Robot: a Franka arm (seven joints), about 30 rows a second.
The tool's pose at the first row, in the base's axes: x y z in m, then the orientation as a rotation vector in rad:
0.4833 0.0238 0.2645 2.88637 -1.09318 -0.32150
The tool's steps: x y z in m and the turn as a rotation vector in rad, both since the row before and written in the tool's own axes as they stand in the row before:
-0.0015 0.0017 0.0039 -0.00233 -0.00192 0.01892
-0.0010 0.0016 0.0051 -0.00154 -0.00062 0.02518
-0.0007 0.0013 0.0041 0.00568 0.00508 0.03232
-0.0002 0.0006 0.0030 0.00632 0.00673 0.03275
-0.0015 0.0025 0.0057 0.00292 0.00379 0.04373
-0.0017 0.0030 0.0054 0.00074 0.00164 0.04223
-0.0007 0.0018 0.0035 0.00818 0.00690 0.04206
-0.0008 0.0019 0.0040 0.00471 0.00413 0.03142
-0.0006 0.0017 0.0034 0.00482 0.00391 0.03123
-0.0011 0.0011 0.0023 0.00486 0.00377 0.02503
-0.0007 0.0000 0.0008 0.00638 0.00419 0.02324
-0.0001 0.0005 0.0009 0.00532 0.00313 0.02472
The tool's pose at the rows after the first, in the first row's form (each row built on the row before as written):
0.4803 0.0237 0.2611 2.87242 -1.11891 -0.32462
0.4775 0.0234 0.2565 2.85454 -1.15337 -0.32514
0.4753 0.0231 0.2528 2.83650 -1.20007 -0.31342
0.4741 0.0229 0.2500 2.81761 -1.24704 -0.29887
0.4702 0.0225 0.2449 2.78766 -1.30739 -0.28981
0.4658 0.0221 0.2402 2.75629 -1.36431 -0.28502
0.4633 0.0217 0.2371 2.72859 -1.42300 -0.26818
0.4606 0.0214 0.2335 2.70624 -1.46593 -0.25785
0.4583 0.0211 0.2304 2.68351 -1.50835 -0.24770
0.4564 0.0215 0.2284 2.66539 -1.54244 -0.23795
0.4559 0.0221 0.2277 2.64937 -1.57468 -0.22659
0.4553 0.0220 0.2269 2.63120 -1.60835 -0.21734

